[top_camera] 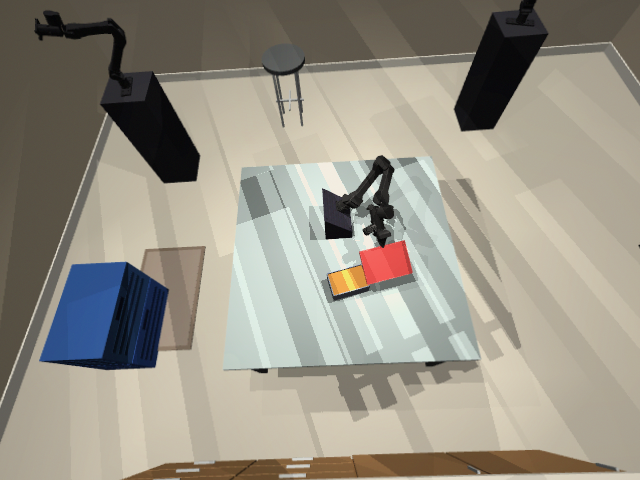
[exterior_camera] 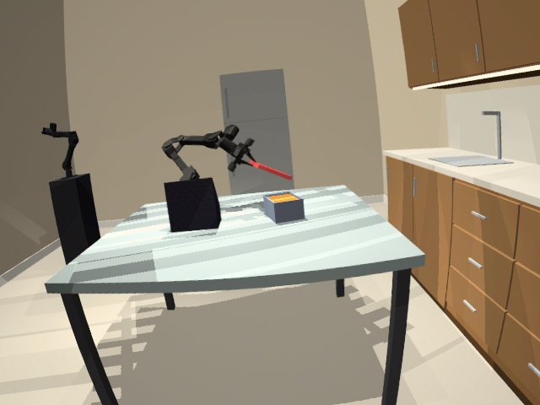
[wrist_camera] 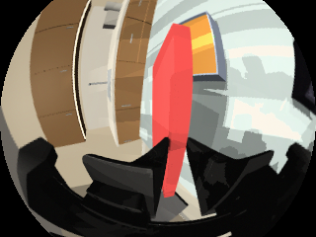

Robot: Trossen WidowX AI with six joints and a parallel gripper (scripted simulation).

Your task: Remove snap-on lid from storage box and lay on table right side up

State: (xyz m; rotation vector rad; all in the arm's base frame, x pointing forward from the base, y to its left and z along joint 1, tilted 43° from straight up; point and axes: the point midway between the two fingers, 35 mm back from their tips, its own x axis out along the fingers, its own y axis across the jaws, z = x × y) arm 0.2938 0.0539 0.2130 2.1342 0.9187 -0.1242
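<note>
Right now the lid is 70 mm ahead of my gripper tip, 30 mm below it and 10 mm to the left of it. Round my gripper tip: grey storage box: 190 mm below, 180 mm to the right, 110 mm ahead.
</note>
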